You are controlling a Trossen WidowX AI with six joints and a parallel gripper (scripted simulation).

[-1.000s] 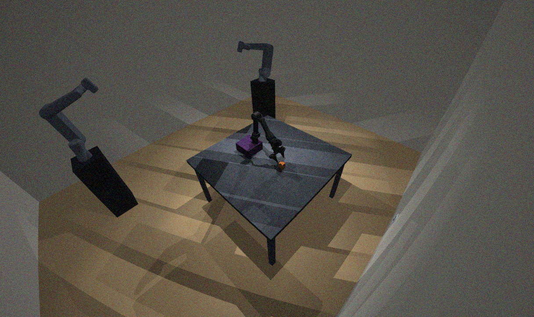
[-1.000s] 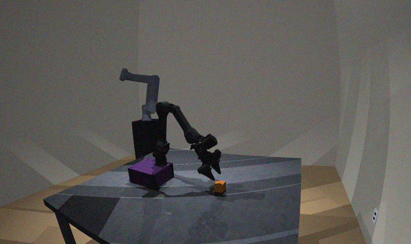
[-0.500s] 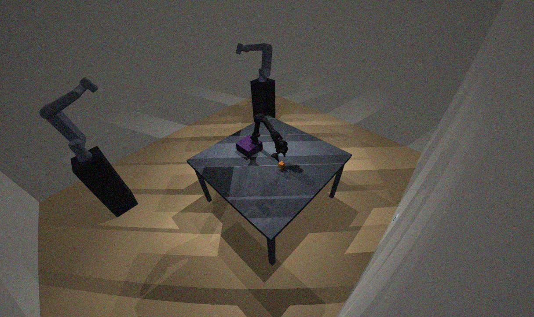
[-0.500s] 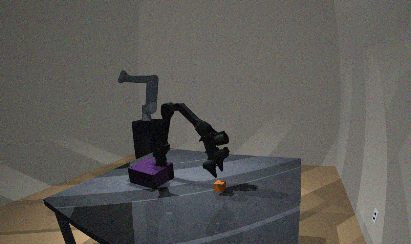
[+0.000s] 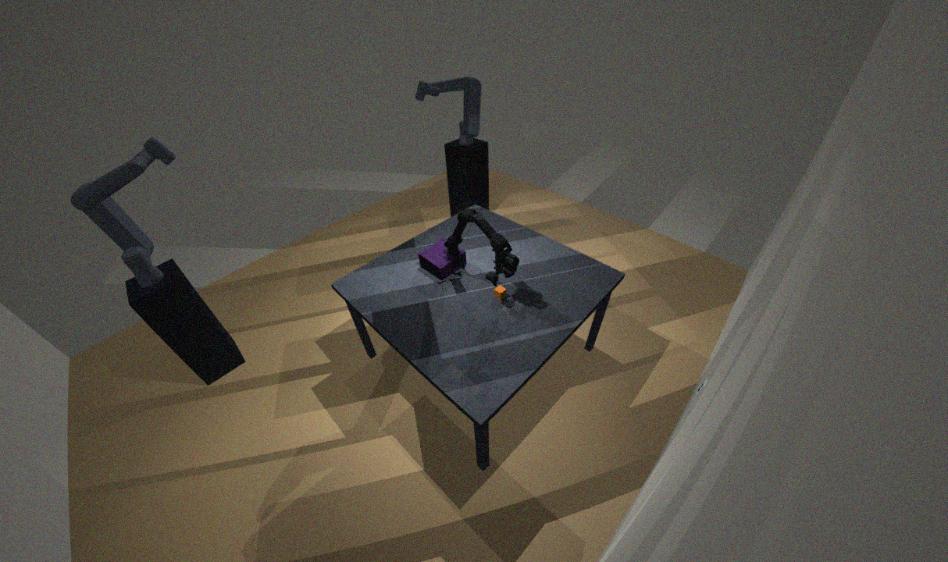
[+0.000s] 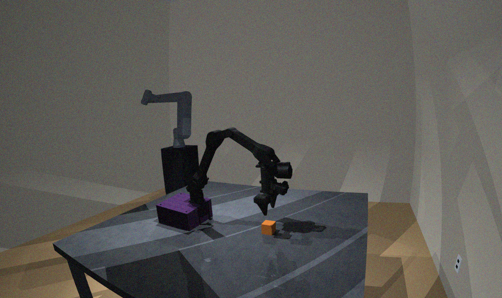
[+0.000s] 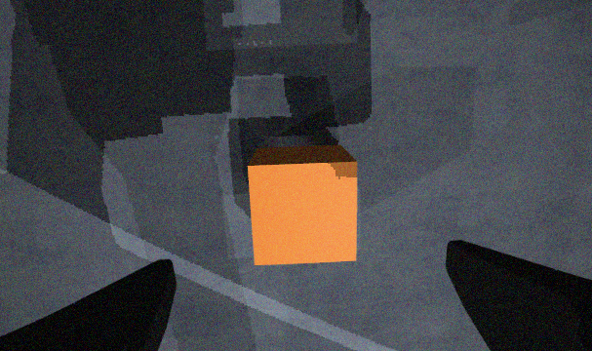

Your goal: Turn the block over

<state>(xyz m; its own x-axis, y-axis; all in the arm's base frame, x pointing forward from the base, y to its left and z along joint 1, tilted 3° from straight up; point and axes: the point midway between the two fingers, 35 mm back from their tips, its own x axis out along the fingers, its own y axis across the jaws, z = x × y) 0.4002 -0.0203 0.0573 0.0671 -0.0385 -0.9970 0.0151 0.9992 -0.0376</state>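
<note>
My gripper tip is now 8 cm above the orange block and 2 cm past it.
</note>
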